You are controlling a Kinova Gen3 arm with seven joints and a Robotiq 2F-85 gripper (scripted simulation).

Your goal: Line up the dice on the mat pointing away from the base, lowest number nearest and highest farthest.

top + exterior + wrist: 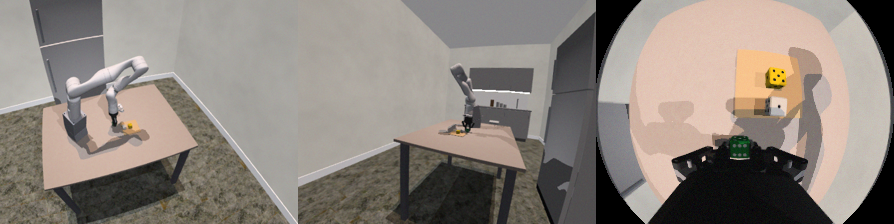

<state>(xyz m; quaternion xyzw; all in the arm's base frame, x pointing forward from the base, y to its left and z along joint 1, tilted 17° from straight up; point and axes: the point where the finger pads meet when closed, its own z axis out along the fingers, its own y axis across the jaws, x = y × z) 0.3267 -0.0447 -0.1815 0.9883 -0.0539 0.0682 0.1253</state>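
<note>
The yellow die is 11 cm ahead of my hand, 8 cm to the right of it and 1 cm below it. The rest, counted from my hand: mat: 11 cm ahead, 8 cm to the right, 2 cm below; white die: 7 cm to the right, 6 cm ahead, 1 cm below; green die: 1 cm below.
</note>
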